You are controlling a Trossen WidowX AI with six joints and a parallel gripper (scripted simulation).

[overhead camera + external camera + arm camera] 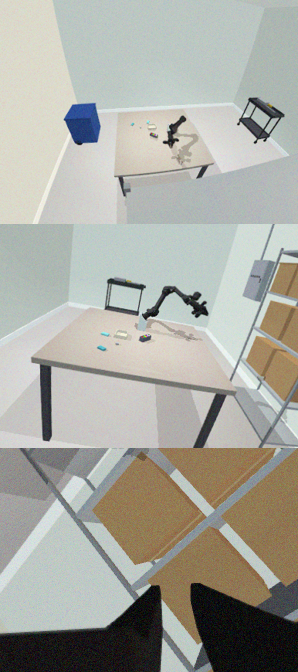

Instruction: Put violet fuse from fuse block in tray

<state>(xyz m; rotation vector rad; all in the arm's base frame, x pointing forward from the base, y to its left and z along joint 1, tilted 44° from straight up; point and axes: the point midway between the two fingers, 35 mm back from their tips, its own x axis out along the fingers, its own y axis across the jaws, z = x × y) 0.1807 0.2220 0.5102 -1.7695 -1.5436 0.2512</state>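
Right now the shallow beige tray is 50 mm ahead of my gripper tip, 730 mm to the right of it and 310 mm below it. The rest, counted from my gripper tip: grey bit: 240 mm ahead, 760 mm to the right, 300 mm below.
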